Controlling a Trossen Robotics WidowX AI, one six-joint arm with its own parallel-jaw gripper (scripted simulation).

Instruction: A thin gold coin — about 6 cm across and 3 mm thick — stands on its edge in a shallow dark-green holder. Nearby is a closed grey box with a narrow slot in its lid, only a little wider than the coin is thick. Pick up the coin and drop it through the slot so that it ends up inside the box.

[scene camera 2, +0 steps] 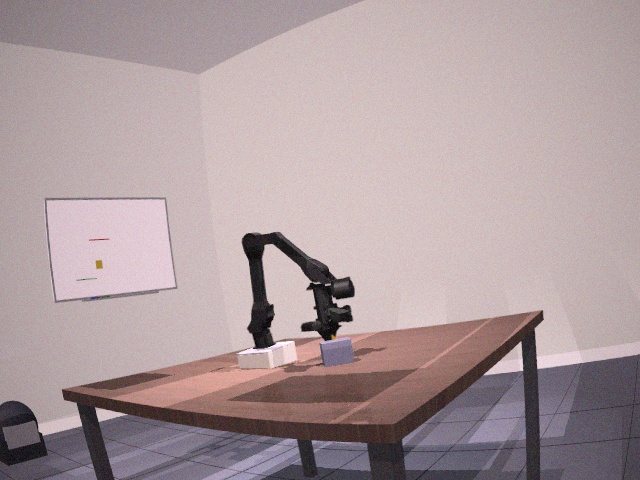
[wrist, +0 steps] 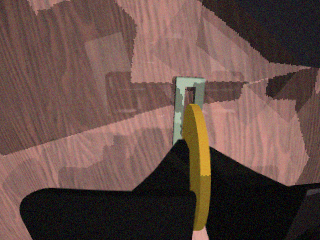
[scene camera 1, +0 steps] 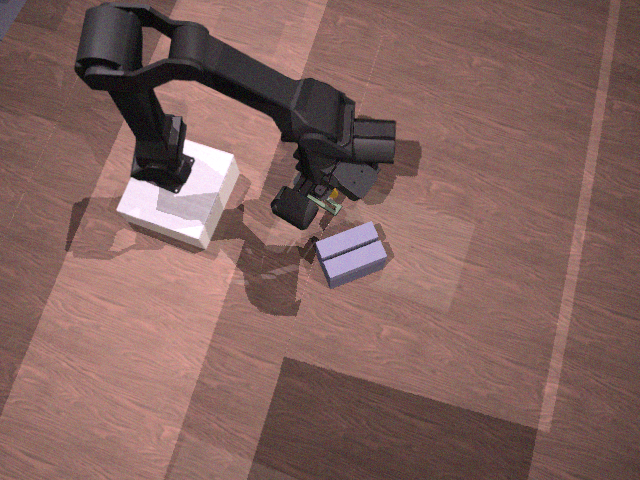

Path:
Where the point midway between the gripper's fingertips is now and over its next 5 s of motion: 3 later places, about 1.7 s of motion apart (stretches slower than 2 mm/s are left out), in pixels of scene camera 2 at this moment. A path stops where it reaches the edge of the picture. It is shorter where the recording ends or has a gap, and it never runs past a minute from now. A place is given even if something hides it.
The gripper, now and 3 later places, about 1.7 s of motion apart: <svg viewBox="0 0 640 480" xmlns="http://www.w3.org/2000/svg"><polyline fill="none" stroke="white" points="331,347 327,328 333,330 333,334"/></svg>

